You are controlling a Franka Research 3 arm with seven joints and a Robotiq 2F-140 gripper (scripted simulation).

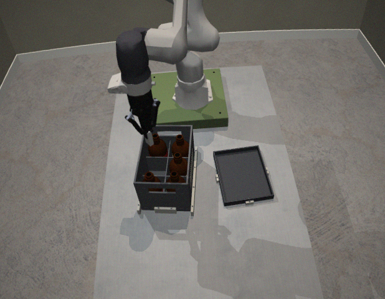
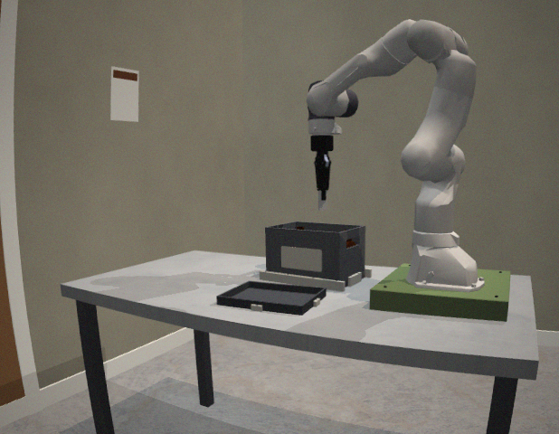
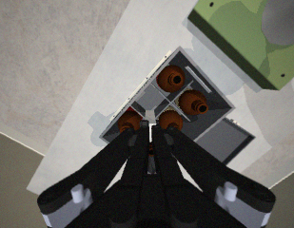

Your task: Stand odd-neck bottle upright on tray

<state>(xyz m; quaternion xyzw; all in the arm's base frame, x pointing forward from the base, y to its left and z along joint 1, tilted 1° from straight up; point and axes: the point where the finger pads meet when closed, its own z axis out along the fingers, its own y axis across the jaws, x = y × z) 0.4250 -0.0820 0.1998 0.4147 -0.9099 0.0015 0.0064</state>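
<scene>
Now: hand 170 mm above the dark grey crate and 50 mm to the right of it. From my hand the other things lie so: black tray (330 mm to the left, 240 mm below, 50 mm behind); then glass bottle (170 mm below, 90 mm ahead, 10 mm to the left); then brown bottle (170 mm below, 90 mm behind, 10 mm to the right).
</scene>
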